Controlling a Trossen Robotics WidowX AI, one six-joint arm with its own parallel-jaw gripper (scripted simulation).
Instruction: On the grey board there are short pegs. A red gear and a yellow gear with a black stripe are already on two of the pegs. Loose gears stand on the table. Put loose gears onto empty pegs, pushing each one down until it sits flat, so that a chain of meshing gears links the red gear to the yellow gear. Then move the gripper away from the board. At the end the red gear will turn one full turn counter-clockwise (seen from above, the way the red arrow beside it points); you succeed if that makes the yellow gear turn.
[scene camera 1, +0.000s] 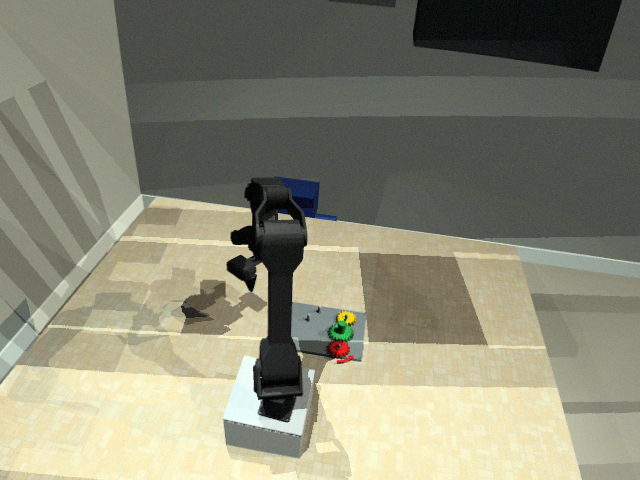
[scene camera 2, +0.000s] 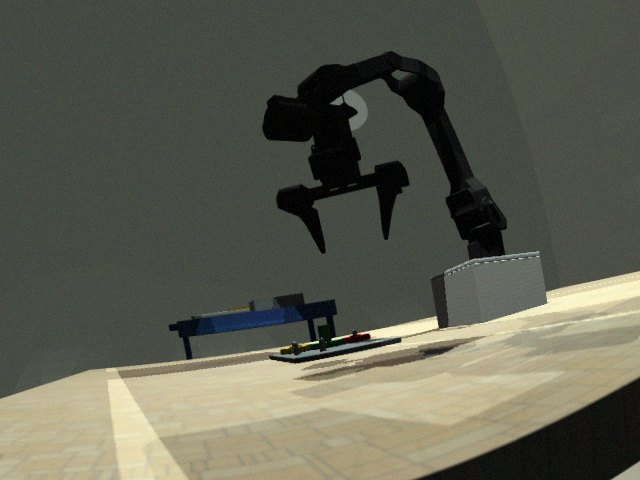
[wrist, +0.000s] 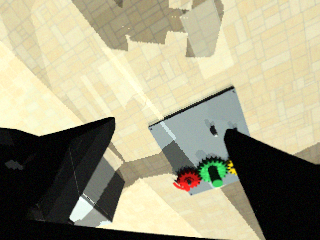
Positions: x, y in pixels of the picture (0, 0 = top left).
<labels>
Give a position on a grey board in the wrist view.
186, 137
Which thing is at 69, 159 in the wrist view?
My gripper.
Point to a grey board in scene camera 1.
At 313, 335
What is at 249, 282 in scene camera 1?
My gripper.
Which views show my gripper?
Scene camera 1, scene camera 2 and the wrist view: all of them.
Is my gripper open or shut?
Open.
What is my gripper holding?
Nothing.
</labels>
